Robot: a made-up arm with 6 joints. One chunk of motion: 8 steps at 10 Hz.
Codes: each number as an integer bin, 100 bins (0 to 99) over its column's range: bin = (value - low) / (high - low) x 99, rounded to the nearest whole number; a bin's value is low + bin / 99 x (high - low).
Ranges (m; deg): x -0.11..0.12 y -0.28..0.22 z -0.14..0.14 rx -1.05..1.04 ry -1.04..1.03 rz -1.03..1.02
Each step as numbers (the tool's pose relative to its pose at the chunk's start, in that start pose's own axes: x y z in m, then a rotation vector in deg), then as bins.
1 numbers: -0.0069 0.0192 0.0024 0.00 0.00 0.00
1 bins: 44 59 50 50 50 50
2 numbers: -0.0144 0.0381 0.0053 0.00 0.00 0.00
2 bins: 41 63 51 50 50 50
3 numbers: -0.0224 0.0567 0.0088 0.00 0.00 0.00
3 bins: 38 67 53 50 50 50
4 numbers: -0.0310 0.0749 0.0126 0.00 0.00 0.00
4 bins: 34 70 54 50 50 50
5 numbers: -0.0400 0.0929 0.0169 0.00 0.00 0.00
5 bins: 30 74 55 50 50 50
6 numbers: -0.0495 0.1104 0.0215 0.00 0.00 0.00
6 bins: 26 77 57 50 50 50
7 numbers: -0.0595 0.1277 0.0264 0.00 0.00 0.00
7 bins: 22 81 59 50 50 50
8 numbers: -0.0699 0.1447 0.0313 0.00 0.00 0.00
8 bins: 17 84 61 50 50 50
